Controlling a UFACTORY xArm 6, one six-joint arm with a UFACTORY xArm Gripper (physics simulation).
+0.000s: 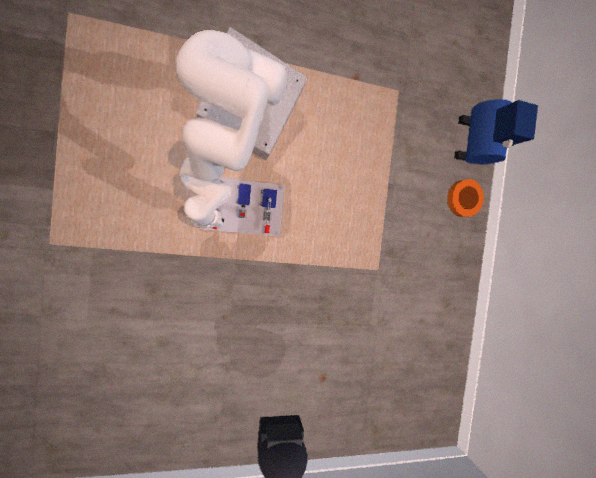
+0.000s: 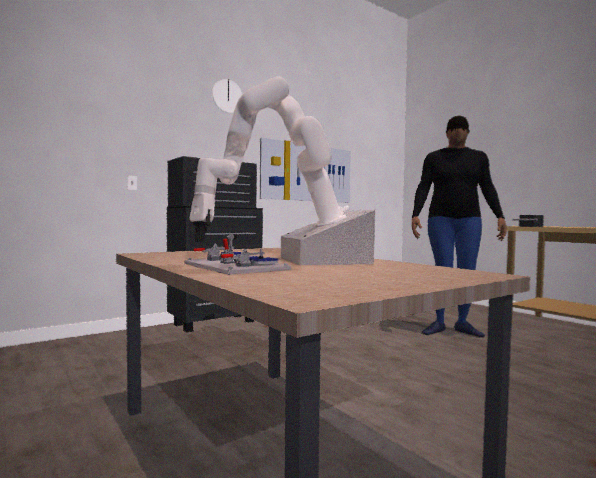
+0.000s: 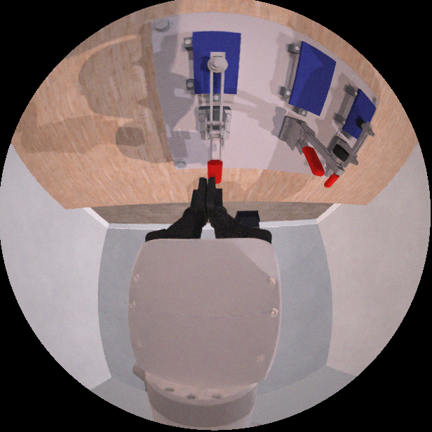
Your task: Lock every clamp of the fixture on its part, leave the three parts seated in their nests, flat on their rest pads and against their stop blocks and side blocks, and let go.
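Places are measured from the arm's base along level axes (x back, y up, z left), in centimetres.
Pixels of known places: gripper, fingertip midpoint: [image 2: 199, 241]; arm's base, origin of the base link: [image 2: 331, 221].
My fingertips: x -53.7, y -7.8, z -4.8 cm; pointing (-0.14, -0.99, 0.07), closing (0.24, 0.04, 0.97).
For each thing: its middle in the pictures, then the offset to it from my fingertips. "spot": a spot on its surface instead. Level surfaces: height alone.
- fixture plate, body centre: [image 2: 235, 264] [image 1: 243, 206] dz +10.3, dx +10.1, dy -7.8 cm
- clamp's red handle, surface spot: [image 2: 199, 249] spot: dz +1.6, dx -0.4, dy -2.7 cm
- middle part, body centre: [image 1: 244, 194] dz +9.6, dx +15.3, dy -5.9 cm
- right part, body centre: [image 2: 263, 260] [image 1: 269, 198] dz +20.5, dx +16.6, dy -5.7 cm
- wooden table, its level: dy -8.5 cm
The fixture plate [image 1: 255, 212] [image 3: 255, 140] carries three blue parts. The left part [image 3: 231, 75] has its clamp arm lying over it; that clamp's red handle [image 3: 215, 171] [image 2: 199, 249] points to the plate's front edge. The middle part [image 3: 313, 80] [image 1: 244, 194] is uncovered; its clamp arm stands up, with the red handle [image 3: 313, 161] raised. The right part [image 3: 363, 106] [image 1: 265, 199] has its clamp arm over it, red handle [image 3: 331, 180] [image 1: 267, 229] forward. My gripper [image 3: 208, 186] [image 2: 199, 240] is shut and empty, its tips by the left handle; contact is unclear. Full seating and locking cannot be judged.
The raised middle clamp stands beside the gripper's side of the plate. The robot's grey base [image 1: 285, 110] [image 2: 330, 245] stands behind the fixture on the wooden table [image 1: 340, 175] [image 2: 400, 285]. A person [image 2: 457, 185] stands beyond the table.
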